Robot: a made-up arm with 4 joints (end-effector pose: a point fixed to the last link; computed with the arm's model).
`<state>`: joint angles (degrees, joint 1 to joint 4).
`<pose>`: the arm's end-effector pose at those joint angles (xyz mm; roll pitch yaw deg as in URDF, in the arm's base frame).
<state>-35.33 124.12 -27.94 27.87</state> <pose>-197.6 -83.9 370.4 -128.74 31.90 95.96</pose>
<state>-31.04 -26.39 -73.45 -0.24</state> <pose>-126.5 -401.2 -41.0 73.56 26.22 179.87</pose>
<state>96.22 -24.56 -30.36 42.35</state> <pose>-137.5 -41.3 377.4 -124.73 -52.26 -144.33</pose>
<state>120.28 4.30 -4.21 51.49</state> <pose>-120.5 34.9 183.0 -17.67 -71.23 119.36</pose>
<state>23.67 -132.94 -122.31 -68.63</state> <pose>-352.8 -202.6 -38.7 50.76 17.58 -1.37</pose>
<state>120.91 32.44 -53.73 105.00</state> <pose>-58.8 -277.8 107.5 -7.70 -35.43 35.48</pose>
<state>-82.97 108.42 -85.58 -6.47</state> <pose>-261.9 -15.7 300.1 -125.15 52.55 117.36</pose>
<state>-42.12 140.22 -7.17 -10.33</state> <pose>-167.6 -71.7 365.2 -99.50 14.77 143.16</pose>
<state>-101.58 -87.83 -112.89 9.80</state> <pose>-461.3 -160.6 4.6 18.00 -58.32 -171.75</pose>
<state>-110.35 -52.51 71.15 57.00</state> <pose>-156.2 -426.2 213.5 168.32 33.61 -131.99</pose>
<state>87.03 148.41 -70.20 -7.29</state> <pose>-274.3 -277.3 -63.3 29.25 -14.83 -70.27</pose>
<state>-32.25 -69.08 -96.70 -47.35</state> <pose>-432.4 -353.1 17.8 98.86 6.17 104.45</pose>
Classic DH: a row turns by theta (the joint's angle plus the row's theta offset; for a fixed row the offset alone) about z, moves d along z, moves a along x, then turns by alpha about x. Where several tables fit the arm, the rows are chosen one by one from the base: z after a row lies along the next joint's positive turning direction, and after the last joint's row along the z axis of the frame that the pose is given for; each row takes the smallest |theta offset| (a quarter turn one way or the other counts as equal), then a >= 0, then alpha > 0; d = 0 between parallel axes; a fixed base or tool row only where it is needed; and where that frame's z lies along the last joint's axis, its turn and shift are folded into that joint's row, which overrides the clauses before.
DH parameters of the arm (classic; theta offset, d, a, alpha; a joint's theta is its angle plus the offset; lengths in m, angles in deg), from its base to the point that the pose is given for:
base (fixed): -69.38 0.182 0.1148 93.06
joint 1: 4.59 0.3076 0.0347 -116.97
joint 2: 72.87 0.0222 0.0098 102.09
joint 3: -68.75 0.0436 -0.008 90
joint 4: 30.51 -0.1685 -0.0588 86.49
tool (fixed): -17.98 -0.1545 0 0

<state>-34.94 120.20 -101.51 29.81</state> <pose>-387.7 -43.2 151.4 132.02 56.78 43.12</pose>
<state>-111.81 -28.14 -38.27 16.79</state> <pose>-141.0 -143.9 -115.6 17.10 15.62 152.00</pose>
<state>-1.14 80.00 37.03 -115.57</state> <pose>-69.6 -39.1 139.0 -34.67 -38.84 146.18</pose>
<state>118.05 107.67 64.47 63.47</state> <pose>-232.2 51.3 215.2 141.39 -14.76 2.97</pose>
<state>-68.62 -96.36 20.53 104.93</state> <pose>-52.1 -383.8 118.3 121.96 -52.21 -108.32</pose>
